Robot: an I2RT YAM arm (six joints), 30 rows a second.
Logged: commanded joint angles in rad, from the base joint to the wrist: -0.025, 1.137, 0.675, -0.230, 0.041, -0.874; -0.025, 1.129, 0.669, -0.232, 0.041, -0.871; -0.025, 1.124, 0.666, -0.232, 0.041, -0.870; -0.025, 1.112, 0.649, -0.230, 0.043, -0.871; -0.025, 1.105, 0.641, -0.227, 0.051, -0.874; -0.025, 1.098, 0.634, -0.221, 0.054, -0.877; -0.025, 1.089, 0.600, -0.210, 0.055, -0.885; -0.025, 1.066, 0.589, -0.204, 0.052, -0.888; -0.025, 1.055, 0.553, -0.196, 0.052, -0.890; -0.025, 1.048, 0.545, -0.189, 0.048, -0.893; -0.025, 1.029, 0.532, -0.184, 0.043, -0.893; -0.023, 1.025, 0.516, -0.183, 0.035, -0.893; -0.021, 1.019, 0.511, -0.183, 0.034, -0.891; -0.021, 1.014, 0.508, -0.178, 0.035, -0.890; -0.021, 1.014, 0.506, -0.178, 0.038, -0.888; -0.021, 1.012, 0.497, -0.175, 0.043, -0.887; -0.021, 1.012, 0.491, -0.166, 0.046, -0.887; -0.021, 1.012, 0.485, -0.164, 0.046, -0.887; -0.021, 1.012, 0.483, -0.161, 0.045, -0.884; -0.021, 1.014, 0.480, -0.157, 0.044, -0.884; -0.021, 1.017, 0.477, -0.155, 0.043, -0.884
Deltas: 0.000, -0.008, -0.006, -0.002, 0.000, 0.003; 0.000, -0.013, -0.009, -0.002, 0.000, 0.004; 0.000, -0.025, -0.026, 0.000, 0.002, 0.003; 0.000, -0.032, -0.034, 0.003, 0.010, 0.000; 0.000, -0.039, -0.041, 0.009, 0.013, -0.003; 0.000, -0.048, -0.075, 0.020, 0.014, -0.011; 0.000, -0.071, -0.086, 0.026, 0.011, -0.014; 0.000, -0.082, -0.122, 0.034, 0.011, -0.016; 0.000, -0.089, -0.130, 0.041, 0.007, -0.019; 0.000, -0.108, -0.143, 0.046, 0.002, -0.019; 0.002, -0.112, -0.159, 0.047, -0.006, -0.019; 0.004, -0.118, -0.164, 0.047, -0.007, -0.017; 0.004, -0.123, -0.167, 0.052, -0.006, -0.016; 0.004, -0.123, -0.169, 0.052, -0.003, -0.014; 0.004, -0.125, -0.178, 0.055, 0.002, -0.013; 0.004, -0.125, -0.184, 0.064, 0.005, -0.013; 0.004, -0.125, -0.190, 0.066, 0.005, -0.013; 0.004, -0.125, -0.192, 0.069, 0.004, -0.010; 0.004, -0.123, -0.195, 0.073, 0.003, -0.010; 0.004, -0.120, -0.198, 0.075, 0.002, -0.010
